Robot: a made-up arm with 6 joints.
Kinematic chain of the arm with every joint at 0, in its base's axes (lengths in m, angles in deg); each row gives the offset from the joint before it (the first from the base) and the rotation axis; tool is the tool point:
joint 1: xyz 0 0 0.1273 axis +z
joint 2: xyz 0 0.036 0 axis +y
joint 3: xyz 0 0 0.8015 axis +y
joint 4: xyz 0 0 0.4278 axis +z
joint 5: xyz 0 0 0 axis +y
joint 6: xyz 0 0 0.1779 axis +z
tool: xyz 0 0 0
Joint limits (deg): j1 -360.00..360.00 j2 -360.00..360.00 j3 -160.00..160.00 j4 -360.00..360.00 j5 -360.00..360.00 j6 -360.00..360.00
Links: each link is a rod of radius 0.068 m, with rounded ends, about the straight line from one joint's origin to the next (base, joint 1, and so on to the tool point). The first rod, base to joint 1, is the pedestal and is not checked.
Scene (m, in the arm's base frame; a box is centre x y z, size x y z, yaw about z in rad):
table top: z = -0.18
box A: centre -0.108 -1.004 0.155 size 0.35 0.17 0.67 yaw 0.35
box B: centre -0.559 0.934 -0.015 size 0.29 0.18 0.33 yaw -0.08
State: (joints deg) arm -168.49 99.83 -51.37 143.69 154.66 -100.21
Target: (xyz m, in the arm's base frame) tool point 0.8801 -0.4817 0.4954
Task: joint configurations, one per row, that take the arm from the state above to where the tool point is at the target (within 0.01 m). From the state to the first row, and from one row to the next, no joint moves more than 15 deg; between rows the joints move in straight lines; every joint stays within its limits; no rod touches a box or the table.
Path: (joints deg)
1: -154.70 92.89 -60.39 138.93 157.57 -90.06
2: -140.91 85.95 -69.41 134.18 160.48 -79.91
3: -127.12 79.01 -78.43 129.42 163.38 -69.76
4: -113.32 72.07 -87.45 124.67 166.29 -59.61
5: -99.53 65.12 -96.47 119.91 169.20 -49.46
6: -87.09 68.72 -83.59 121.45 160.53 -59.61
7: -74.64 72.32 -70.71 123.00 151.86 -69.76
8: -62.19 75.91 -57.83 124.54 143.20 -79.91
9: -49.75 79.51 -44.94 126.08 134.53 -90.06
10: -37.30 83.11 -32.06 127.62 125.86 -100.21

